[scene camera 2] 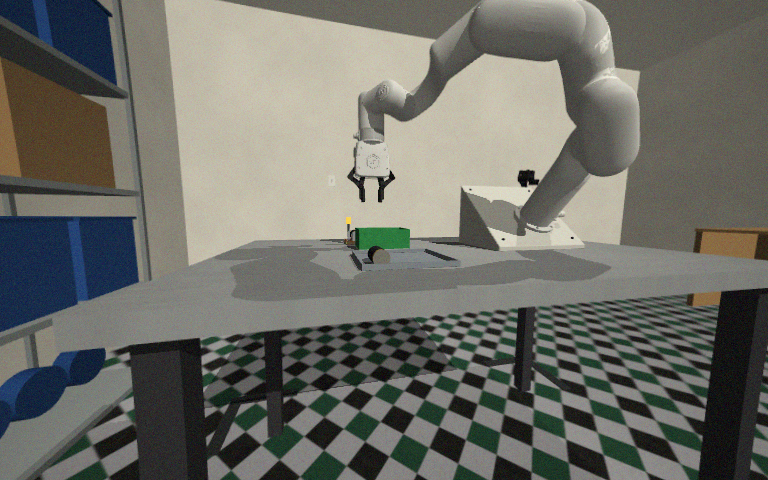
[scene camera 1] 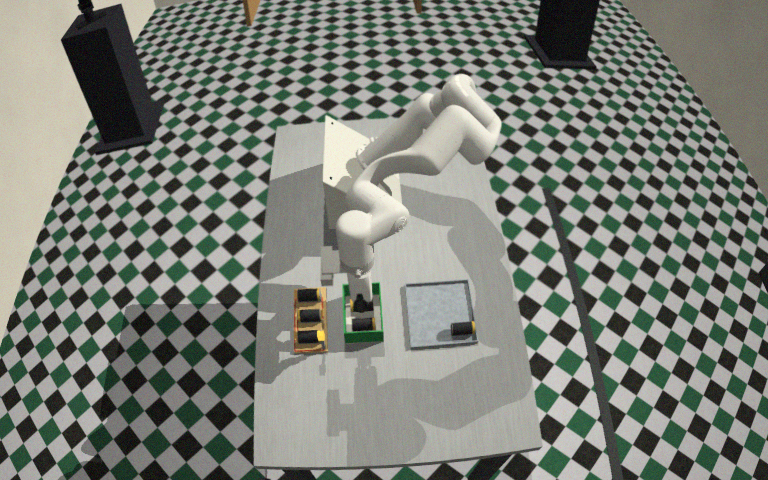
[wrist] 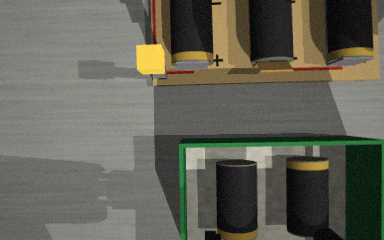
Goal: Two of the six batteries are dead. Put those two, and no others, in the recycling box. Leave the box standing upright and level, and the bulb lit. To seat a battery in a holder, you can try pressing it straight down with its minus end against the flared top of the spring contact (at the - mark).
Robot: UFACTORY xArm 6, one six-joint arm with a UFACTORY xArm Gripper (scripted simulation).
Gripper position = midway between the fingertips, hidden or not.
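Scene camera 2 shows the gripper [scene camera 2: 371, 202] and a green recycling box [scene camera 2: 387, 237]. Scene camera 1 shows a grey tray [scene camera 1: 433, 306], with the gripper [scene camera 1: 361, 301] visible there too. The wrist view shows a battery [wrist: 307, 178]; the grey tray is out of frame in the wrist view.
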